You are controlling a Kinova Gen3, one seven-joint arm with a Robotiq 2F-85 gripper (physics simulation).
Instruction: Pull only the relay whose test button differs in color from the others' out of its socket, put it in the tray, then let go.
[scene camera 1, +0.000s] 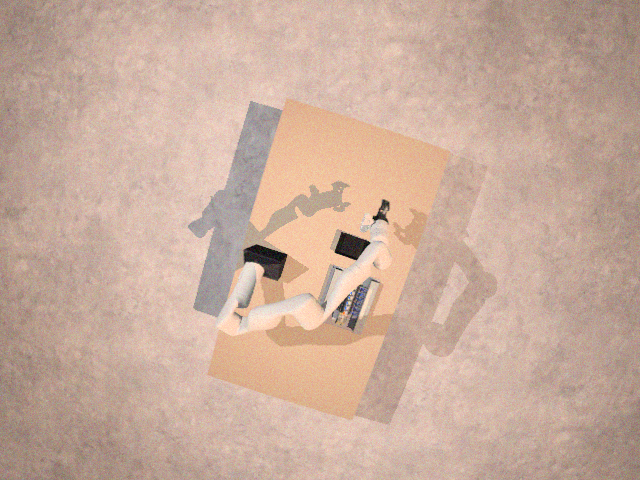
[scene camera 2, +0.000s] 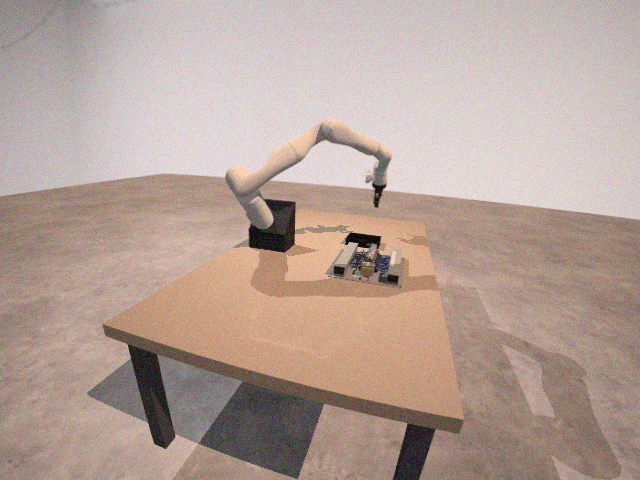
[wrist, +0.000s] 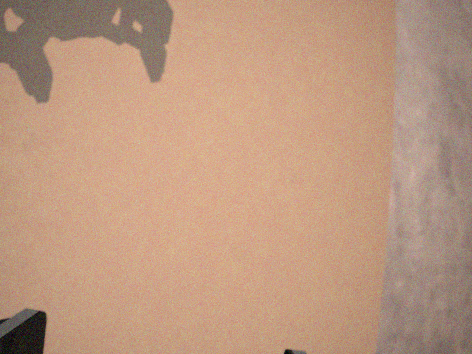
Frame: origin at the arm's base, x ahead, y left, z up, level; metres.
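Seen in the pictures: gripper, between the fingertips: point(scene camera 1: 379, 208) point(scene camera 2: 378, 201); arm's base, origin of its link: point(scene camera 1: 255, 267) point(scene camera 2: 263, 220).
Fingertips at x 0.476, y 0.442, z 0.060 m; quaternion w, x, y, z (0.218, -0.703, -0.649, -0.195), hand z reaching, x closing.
Offsets run from my fingertips to a thing's middle. "*": to the spot under its first point.
My gripper point(scene camera 1: 384, 203) point(scene camera 2: 377, 204) point(wrist: 165, 345) is open and empty, high above the table beyond the tray; its two fingertips show at the bottom of the wrist view. The black tray @(dx -0.039, dy -0.217, dz -0.166 m) point(scene camera 1: 352, 245) point(scene camera 2: 374, 239) lies on the table between the gripper's side and the relay panel. The rows of relays and sockets @(* dx +0.083, dy -0.494, dz -0.181 m) point(scene camera 1: 358, 302) point(scene camera 2: 384, 264) show as small blue and dark shapes between pale side channels. The arm hides part of them in scene camera 1. The test-button colours are too small and blurred to tell. No relay or tray shows in the wrist view.
The white arm point(scene camera 1: 281, 310) point(scene camera 2: 294, 149) rises from a black block point(scene camera 1: 267, 262) point(scene camera 2: 272, 238) and passes over the panel. Pale channels @(* dx -0.073, dy -0.536, dz -0.141 m) point(scene camera 2: 346, 256) @(* dx +0.121, dy -0.550, dz -0.141 m) point(scene camera 2: 395, 264) stand along both sides of the panel. The wooden table's edge point(wrist: 390, 200) shows at the right of the wrist view.
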